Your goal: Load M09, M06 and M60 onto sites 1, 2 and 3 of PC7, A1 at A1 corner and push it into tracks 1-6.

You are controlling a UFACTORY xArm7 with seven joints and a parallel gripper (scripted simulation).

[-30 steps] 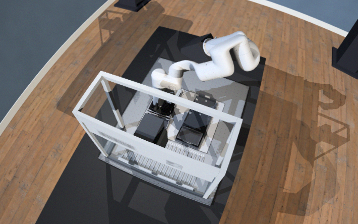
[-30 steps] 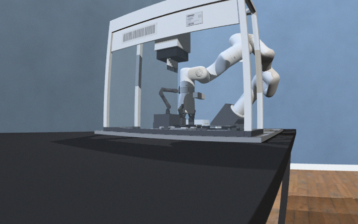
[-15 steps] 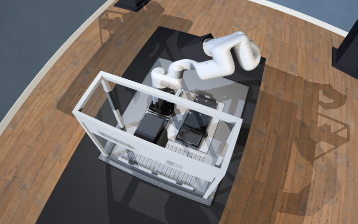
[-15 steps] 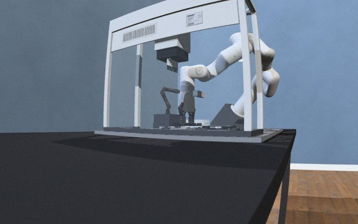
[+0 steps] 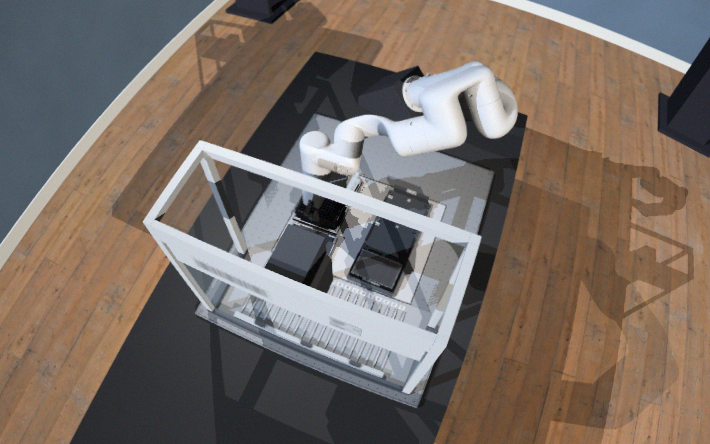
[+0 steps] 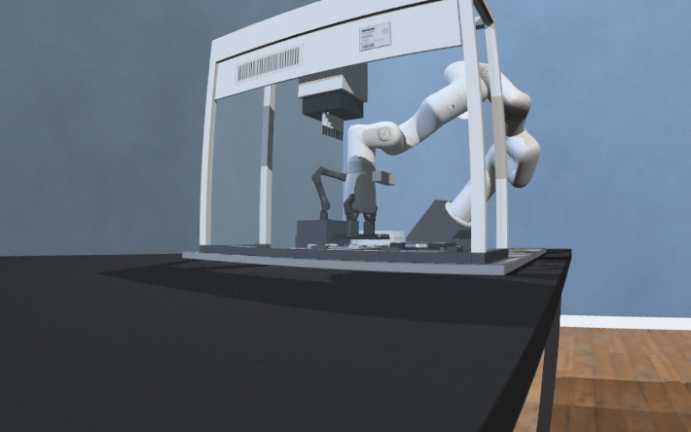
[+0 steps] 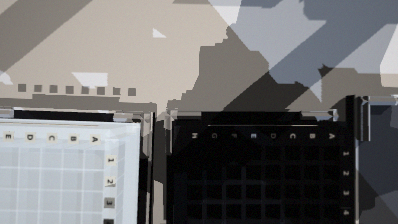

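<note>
Right now the dark plate carrier PC7 is 220 mm to the left of my hand, 30 mm below it and 20 mm behind it. Round my hand: corner post: 450 mm to the left, 360 mm ahead, 200 mm above; then white deep-well block M09: 110 mm behind, 20 mm below, 10 mm to the right.
</note>
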